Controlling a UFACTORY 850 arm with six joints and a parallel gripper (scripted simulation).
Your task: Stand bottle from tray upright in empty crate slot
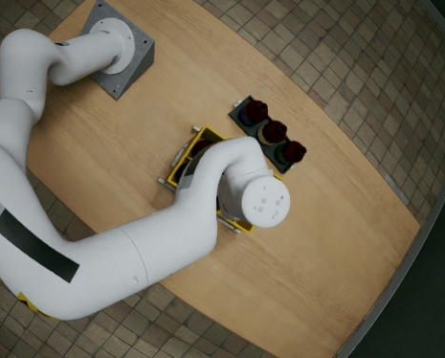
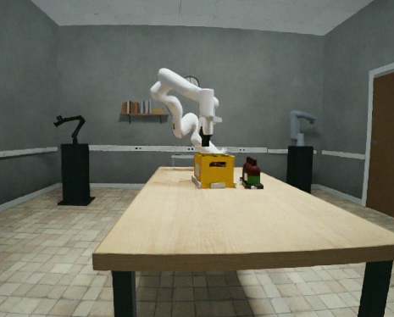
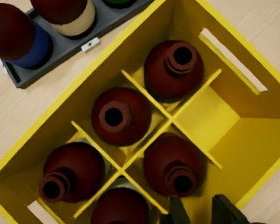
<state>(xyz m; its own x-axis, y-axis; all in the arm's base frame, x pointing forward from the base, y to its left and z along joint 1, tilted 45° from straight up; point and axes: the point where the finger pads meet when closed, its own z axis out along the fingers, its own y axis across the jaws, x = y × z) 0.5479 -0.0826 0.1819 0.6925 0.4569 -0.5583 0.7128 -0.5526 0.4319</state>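
Now: the bottle 27 cm to the left of my hand, 16 cm below it and 6 cm ahead of it. The rest, counted from my hand: yellow crate (16 cm below, 4 cm to the left); dark tray (27 cm to the left, 23 cm below, 5 cm ahead).
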